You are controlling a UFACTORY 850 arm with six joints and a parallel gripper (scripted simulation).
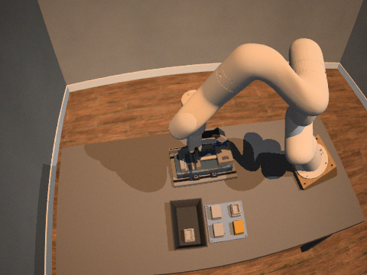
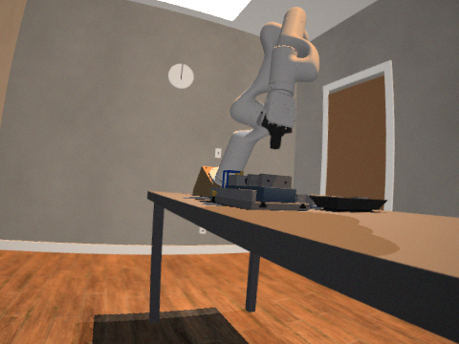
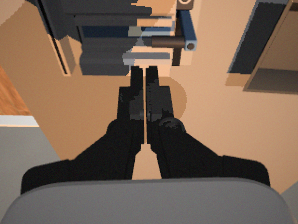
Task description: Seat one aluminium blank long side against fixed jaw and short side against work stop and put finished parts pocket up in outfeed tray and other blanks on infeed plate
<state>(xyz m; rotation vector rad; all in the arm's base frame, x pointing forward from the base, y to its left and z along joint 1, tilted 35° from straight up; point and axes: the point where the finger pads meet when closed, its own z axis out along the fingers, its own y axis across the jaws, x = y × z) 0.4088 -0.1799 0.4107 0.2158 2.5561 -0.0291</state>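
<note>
Now: the brass blank 34 cm to the left of my hand, 18 cm below it and 10 cm behind it. Round my hand: vise (16 cm below, 5 cm behind, 2 cm to the right).
</note>
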